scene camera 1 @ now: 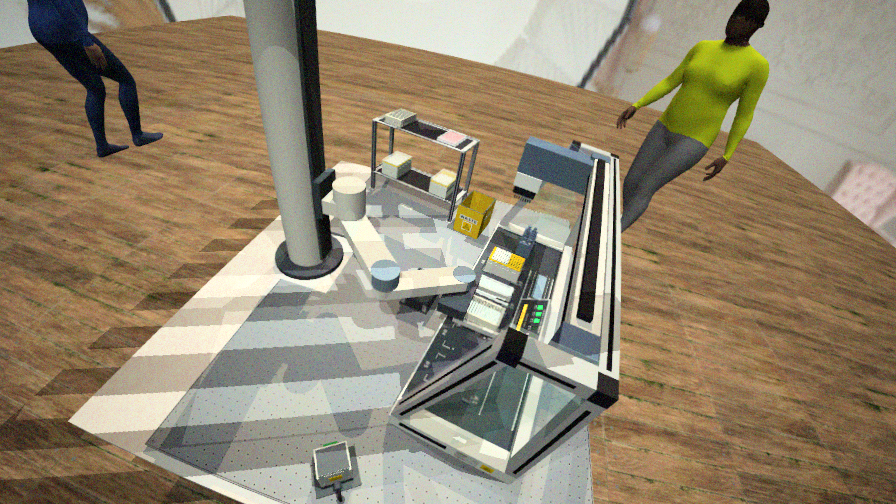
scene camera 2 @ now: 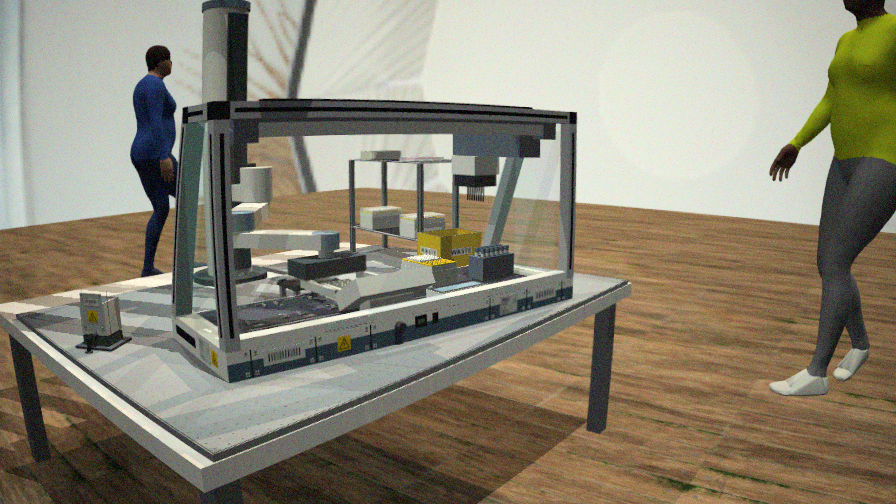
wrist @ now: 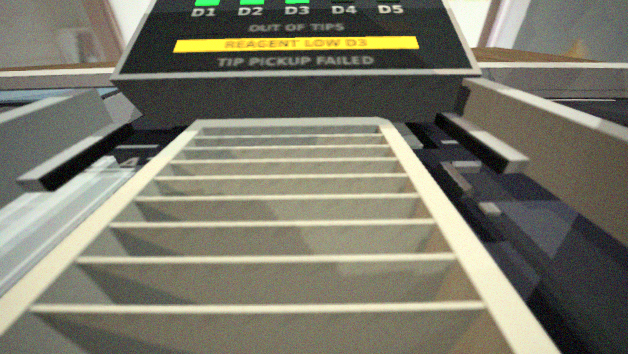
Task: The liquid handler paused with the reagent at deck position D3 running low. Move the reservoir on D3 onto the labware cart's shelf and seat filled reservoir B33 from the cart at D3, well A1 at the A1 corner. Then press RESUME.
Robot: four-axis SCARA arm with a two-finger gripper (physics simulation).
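Places are measured from the arm's base along level axes (x ahead, y left, z up), in metres.
Pixels of known places: gripper, fingertip midpoint: (scene camera 1: 504,316) (wrist: 286,105); arm's base, origin of the base link: (scene camera 1: 310,256).
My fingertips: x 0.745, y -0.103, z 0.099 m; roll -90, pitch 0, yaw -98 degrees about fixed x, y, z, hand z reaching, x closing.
Note:
For each thing: its top centre in the pictures, then the offset to it from my fingertips. "*": a spot on its surface instead.
- status panel, surface spot: (wrist: 295,34) (scene camera 1: 523,320) * dx +0.055, dy -0.013, dz +0.025 m
- labware cart, surface spot: (scene camera 1: 374,153) * dx -0.708, dy +0.635, dz +0.107 m
- ribbed light reservoir, middle of its top: (scene camera 2: 380,150) (scene camera 1: 401,114) dx -0.613, dy +0.690, dz +0.295 m
- white plate, middle of its top: (scene camera 1: 494,288) dx -0.045, dy +0.132, dz -0.021 m
- waste bin, middle of its top: (scene camera 2: 449,232) (scene camera 1: 478,201) dx -0.187, dy +0.551, dz +0.049 m
The reservoir (scene camera 1: 485,312) (wrist: 285,241) at deck position D3 is a cream, ribbed trough. It stands level in the wrist view, with its far end towards the status panel (scene camera 1: 531,315) (wrist: 295,34). My gripper (scene camera 1: 489,305) (wrist: 286,105) is open, low over D3, with one finger on each side of the reservoir and gaps beside its far end. The panel shows a yellow REAGENT LOW D3 bar and green lamps at D1, D2 and D3. The labware cart (scene camera 1: 374,153) (scene camera 2: 352,206) carries a ribbed light reservoir (scene camera 1: 401,117) (scene camera 2: 380,154) on top; its label is unreadable. The RESUME lettering is not readable.
A white plate (scene camera 1: 494,288) (wrist: 55,207) stands beside the reservoir. Beyond are a yellow tip rack (scene camera 1: 506,258) (scene camera 2: 429,263), tube rack (scene camera 2: 491,265) and waste bin (scene camera 1: 473,219) (scene camera 2: 438,243). The handler's frame (scene camera 1: 612,250) (scene camera 2: 223,250) surrounds the deck. A pipette head (scene camera 1: 527,186) (scene camera 2: 474,170) hangs above.

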